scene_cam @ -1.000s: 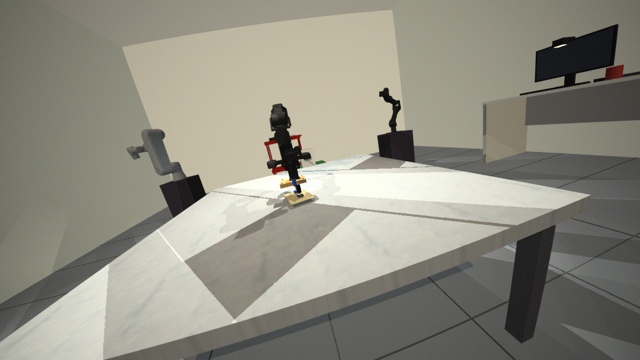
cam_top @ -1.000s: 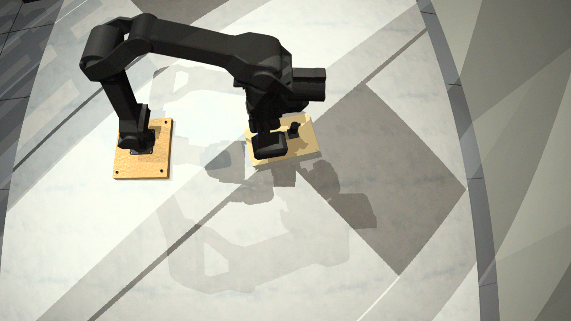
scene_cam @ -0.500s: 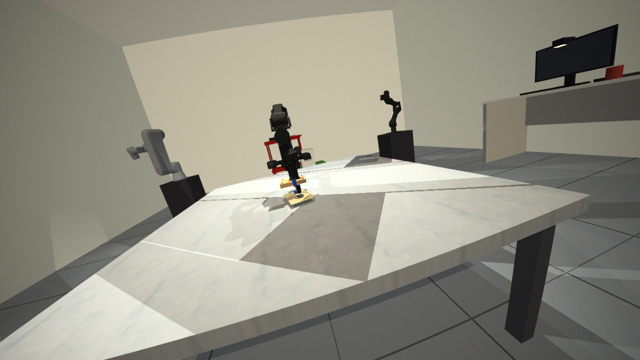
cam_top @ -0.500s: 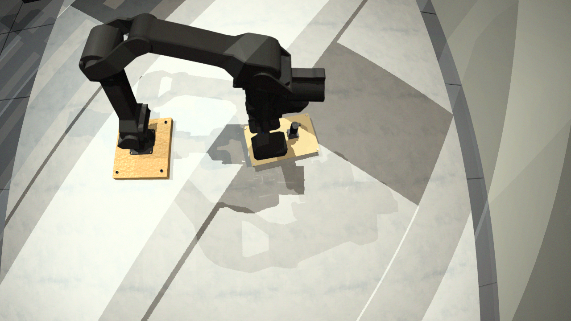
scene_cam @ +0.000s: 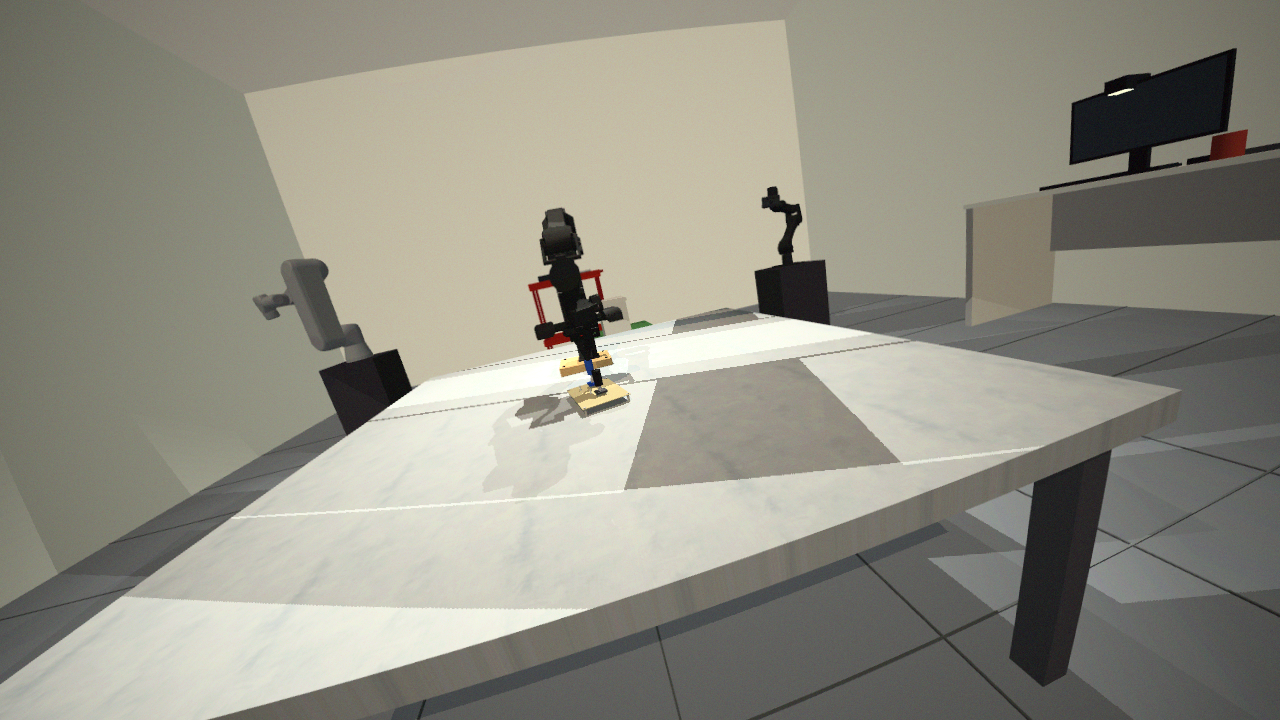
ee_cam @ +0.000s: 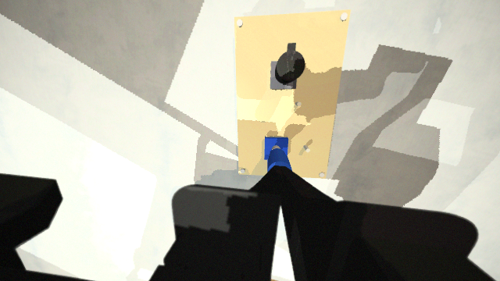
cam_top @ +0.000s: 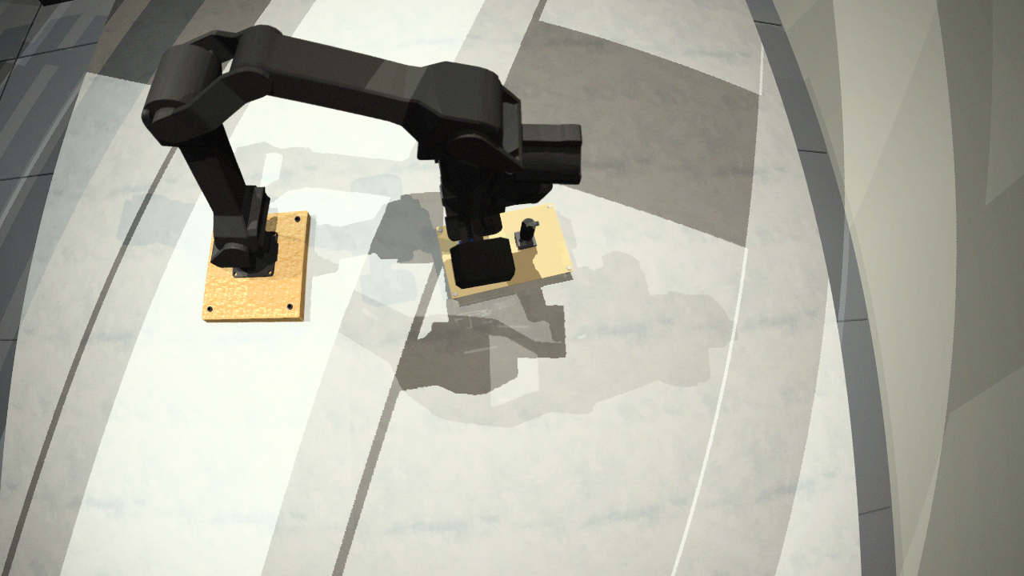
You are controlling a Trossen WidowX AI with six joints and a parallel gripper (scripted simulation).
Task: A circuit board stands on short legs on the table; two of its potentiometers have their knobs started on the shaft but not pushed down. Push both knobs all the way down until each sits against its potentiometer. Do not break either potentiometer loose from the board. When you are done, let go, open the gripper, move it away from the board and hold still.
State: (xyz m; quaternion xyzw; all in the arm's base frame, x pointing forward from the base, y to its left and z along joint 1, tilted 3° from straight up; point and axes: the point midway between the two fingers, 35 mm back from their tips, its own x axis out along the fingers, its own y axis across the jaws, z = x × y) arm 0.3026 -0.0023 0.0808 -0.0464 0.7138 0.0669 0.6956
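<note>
The dark knob is 70 mm ahead of my gripper tip, 20 mm below it and 10 mm to the left of it. The rest, counted from my gripper tip: blue knob (20 mm below).
</note>
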